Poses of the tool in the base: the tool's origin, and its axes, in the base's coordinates. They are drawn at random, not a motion.
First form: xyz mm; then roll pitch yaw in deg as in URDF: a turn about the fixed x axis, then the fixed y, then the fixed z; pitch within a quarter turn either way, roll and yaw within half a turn.
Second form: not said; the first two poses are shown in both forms.
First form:
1: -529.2 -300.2 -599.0 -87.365 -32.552 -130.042
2: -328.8 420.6 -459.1 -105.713 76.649 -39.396
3: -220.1 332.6 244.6 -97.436 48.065 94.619
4: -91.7 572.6 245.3 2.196 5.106 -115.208
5: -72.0 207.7 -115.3 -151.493 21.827 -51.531
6: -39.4 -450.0 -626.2 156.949 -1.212 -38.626
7: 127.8 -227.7 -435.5 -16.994 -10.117 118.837
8: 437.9 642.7 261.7 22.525 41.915 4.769
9: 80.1 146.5 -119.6 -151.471 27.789 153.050
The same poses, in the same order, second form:
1: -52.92 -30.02 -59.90 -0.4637 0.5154 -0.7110 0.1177
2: -32.88 42.06 -45.91 -0.4626 0.5633 0.3057 0.6126
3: -22.01 33.26 24.46 -0.6629 -0.3223 0.6504 0.1836
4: -9.17 57.26 24.53 0.0479 0.0077 -0.8438 0.5344
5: -7.20 20.77 -11.53 -0.8368 0.4557 0.0602 0.2975
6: -3.94 -45.00 -62.62 0.9239 -0.3260 -0.0563 0.1920
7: 12.78 -22.77 -43.55 0.0002 -0.1711 0.8415 0.5124
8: 43.79 64.27 26.17 0.1676 0.3581 -0.0317 0.9180
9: 8.01 14.65 -11.96 0.2768 0.9011 -0.2868 0.1706
